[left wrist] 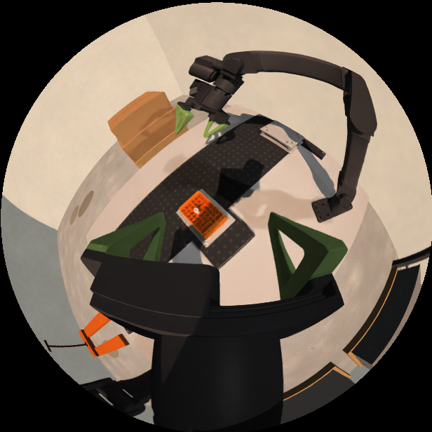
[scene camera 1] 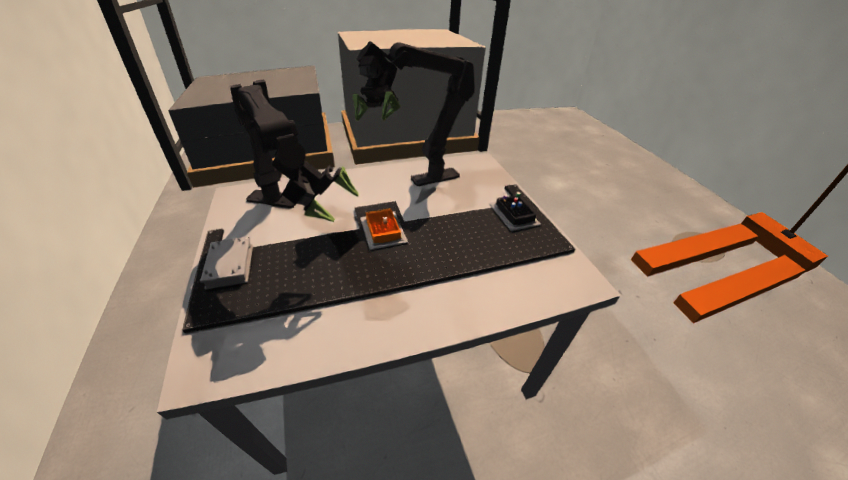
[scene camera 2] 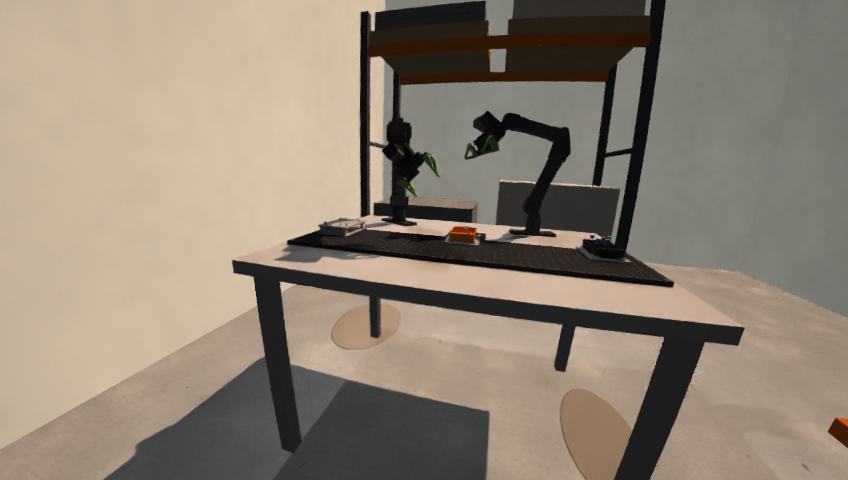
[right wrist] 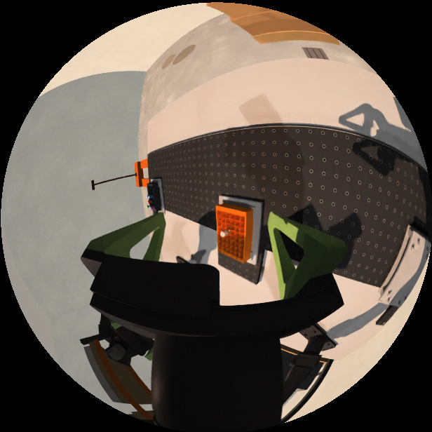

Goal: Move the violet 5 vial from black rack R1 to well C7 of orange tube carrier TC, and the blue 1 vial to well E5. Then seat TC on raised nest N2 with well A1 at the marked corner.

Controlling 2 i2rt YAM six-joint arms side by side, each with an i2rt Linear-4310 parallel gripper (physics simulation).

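Places are measured from the left arm's base along level axes (x ahead, y left, z up), in centimetres.
Where they show: left gripper, fingertip midpoint: (scene camera 1: pixel 369 119) (scene camera 2: pixel 473 155); right gripper, fingertip midpoint: (scene camera 1: pixel 346 208) (scene camera 2: pixel 428 186); left arm's base, link origin: (scene camera 1: pixel 435 177) (scene camera 2: pixel 531 234); right arm's base, link origin: (scene camera 1: pixel 273 199) (scene camera 2: pixel 398 222).
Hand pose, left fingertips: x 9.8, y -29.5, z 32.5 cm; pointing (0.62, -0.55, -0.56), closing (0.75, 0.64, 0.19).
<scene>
Each offset is from my left fingertips to the centre of the thing. Level surfaces: height alone.
Orange tube carrier TC {dy -2.5, dx +15.5, dz -29.0 cm} (scene camera 1: pixel 382 235) (scene camera 2: pixel 462 236) (left wrist: pixel 216 220) (right wrist: pixel 245 239) sits on a pale nest in the middle, with one white-topped vial {dy -1.9, dx +16.2, dz -28.0 cm} (scene camera 1: pixel 385 220) (left wrist: pixel 196 210) (right wrist: pixel 224 233) standing in it. Black rack R1 {dy +43.3, dx +25.1, dz -29.0 cm} (scene camera 1: pixel 522 217) (scene camera 2: pixel 605 249) holds several small coloured vials at the right of both scene views; violet 5 and blue 1 are too small to identify. A pale raised nest {dy -49.9, dx +12.8, dz -29.0 cm} (scene camera 1: pixel 226 261) (scene camera 2: pixel 342 227) (left wrist: pixel 281 136), apparently N2, is at the left without a carrier. My left gripper (scene camera 1: pixel 372 117) (scene camera 2: pixel 477 155) (left wrist: pixel 216 217) is open, high behind TC. My right gripper (scene camera 1: pixel 345 207) (scene camera 2: pixel 427 185) (right wrist: pixel 216 217) is open, lower, left of TC.
A black perforated board {dz -31.2 cm} (scene camera 1: pixel 446 252) (scene camera 2: pixel 523 258) (right wrist: pixel 300 165) lies along the table {dz -32.5 cm} (scene camera 1: pixel 357 339) under the nests. Large grey boxes (scene camera 1: pixel 416 98) (scene camera 1: pixel 252 133) stand behind the arms. Orange forks (scene camera 1: pixel 737 291) (left wrist: pixel 112 346) lie on the floor beyond the table's right side.
</scene>
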